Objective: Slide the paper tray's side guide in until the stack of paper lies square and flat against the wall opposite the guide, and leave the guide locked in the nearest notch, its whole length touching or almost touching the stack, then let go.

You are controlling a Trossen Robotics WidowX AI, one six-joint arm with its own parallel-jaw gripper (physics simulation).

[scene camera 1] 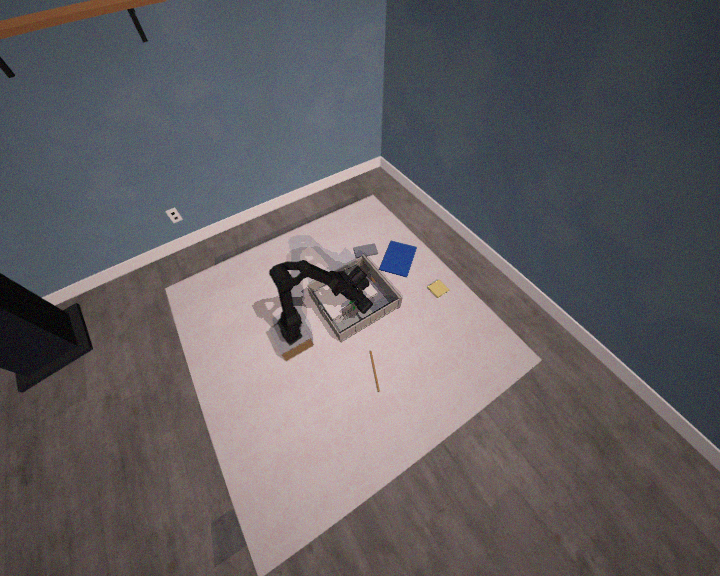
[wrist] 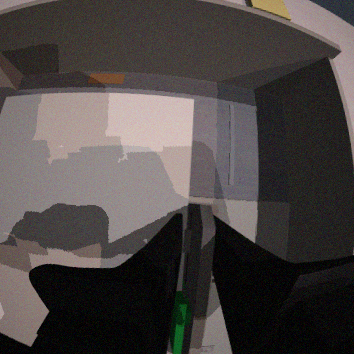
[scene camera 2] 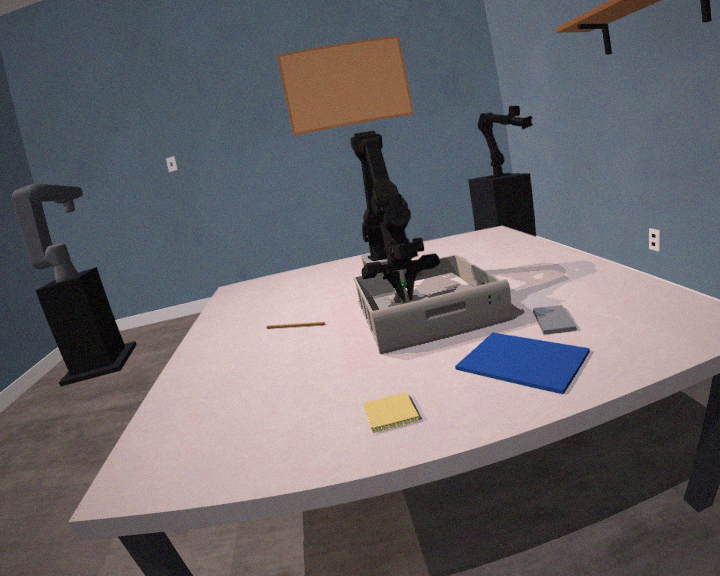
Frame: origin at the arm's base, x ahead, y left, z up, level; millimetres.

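Seen in the pictures: gripper, fingertip midpoint: [scene camera 1: 362, 300] [wrist: 192, 219] [scene camera 2: 407, 300]; arm's base at its link origin: [scene camera 1: 292, 335] [scene camera 2: 379, 257].
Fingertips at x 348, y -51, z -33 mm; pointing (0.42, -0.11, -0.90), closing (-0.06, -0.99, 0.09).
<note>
Pixels of each thing's middle, then the offset from my fingertips to it. "pt": a spot on its surface instead.
- grey paper tray at the middle of its body: [wrist: 112, 241] [scene camera 2: 424, 294] [scene camera 1: 353, 295] dx -12, dy +51, dz -2 mm
- white paper stack at the middle of its body: [wrist: 67, 252] [scene camera 2: 438, 295] [scene camera 1: 345, 293] dx -26, dy +93, dz -20 mm
- side guide at the middle of its body: [wrist: 174, 292] [scene camera 2: 405, 295] [scene camera 1: 352, 305] dx -49, dy +14, dz -4 mm
- green latch at the middle of its body: [wrist: 163, 291] dx -48, dy +21, dz -5 mm
- orange mark at a spot on its surface: [wrist: 106, 78] pt dx +130, dy +70, dz -30 mm
- pencil at the middle of its body: [scene camera 2: 294, 325] [scene camera 1: 374, 370] dx -169, dy -269, dz -46 mm
- blue folder at the middle of its body: [scene camera 2: 523, 359] [scene camera 1: 398, 258] dx +334, dy +93, dz -46 mm
- yellow pad at the middle of its body: [scene camera 2: 390, 411] [wrist: 267, 3] [scene camera 1: 438, 288] dx +342, dy -175, dz -44 mm
- flat grey item at the middle of its body: [scene camera 2: 553, 318] [scene camera 1: 365, 250] dx +238, dy +248, dz -45 mm
The grey paper tray [scene camera 1: 375, 318] [scene camera 2: 414, 331] [wrist: 165, 40] stands on the table. The white paper stack [wrist: 145, 120] lies inside it, left of the guide in the wrist view. The stack's right edge runs close beside the line of the side guide [wrist: 201, 250]; contact along the guide's whole length cannot be told. The far side of the stack and the wall opposite the guide are out of the wrist view. My gripper [scene camera 2: 406, 299] [wrist: 192, 219] reaches down into the tray, its narrow fingers closed around the grey guide, with the green latch [wrist: 179, 320] between them.
The tray walls rise around the gripper. An orange mark [wrist: 106, 78] shows near the far wall. On the table are a pencil [scene camera 1: 374, 371] [scene camera 2: 296, 325], a blue folder [scene camera 1: 398, 258] [scene camera 2: 523, 361], a yellow pad [scene camera 1: 438, 288] [scene camera 2: 391, 411] and a flat grey item [scene camera 1: 365, 249] [scene camera 2: 555, 319].
</note>
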